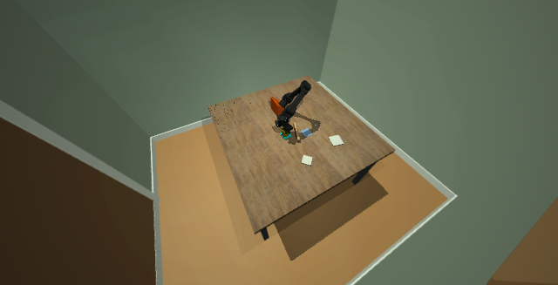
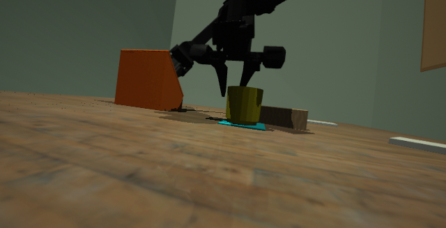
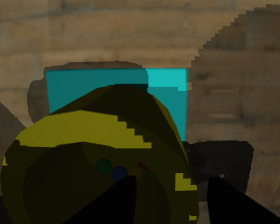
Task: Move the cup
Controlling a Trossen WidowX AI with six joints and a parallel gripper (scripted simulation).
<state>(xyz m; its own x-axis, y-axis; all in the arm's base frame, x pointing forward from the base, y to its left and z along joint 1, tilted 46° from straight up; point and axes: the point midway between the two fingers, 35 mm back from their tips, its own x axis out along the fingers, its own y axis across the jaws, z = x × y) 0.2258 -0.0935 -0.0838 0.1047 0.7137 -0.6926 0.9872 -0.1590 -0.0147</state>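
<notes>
Now: gripper tip 20 mm short of the cup, 10 mm to the left of it and 20 mm above it. Round my gripper tip: wooden block 80 mm ahead, 80 mm to the left, 40 mm below; cyan pad 30 mm ahead, 60 mm below; light blue pad 120 mm ahead, 170 mm to the left, 60 mm below.
</notes>
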